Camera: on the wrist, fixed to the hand. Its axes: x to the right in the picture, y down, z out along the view.
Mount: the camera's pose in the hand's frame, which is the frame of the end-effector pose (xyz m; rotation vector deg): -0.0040 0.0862 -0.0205 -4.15 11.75 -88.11
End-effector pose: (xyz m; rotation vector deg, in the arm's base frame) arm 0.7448 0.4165 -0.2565 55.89 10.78 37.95
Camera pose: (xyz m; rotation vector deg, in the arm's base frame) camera 0.6953 0.4616 -0.1983 25.72 54.82 -37.43
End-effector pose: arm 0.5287 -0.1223 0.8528 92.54 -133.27 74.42
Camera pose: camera 0.4544 -0.0963 0.8119 123.92 -27.04 45.53
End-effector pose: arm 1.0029 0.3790 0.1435 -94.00 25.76 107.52
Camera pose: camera 0.9644 0.2999 0.1324 -81.86 -39.20 31.61
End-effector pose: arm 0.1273 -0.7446 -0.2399 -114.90 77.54 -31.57
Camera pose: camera 0.0561 -0.7688 -0.2869 -159.73 -22.43 -76.55
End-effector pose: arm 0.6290 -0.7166 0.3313 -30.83 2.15 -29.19
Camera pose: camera 0.6613 -0.6610 0.2702 -29.01 -10.47 -118.45
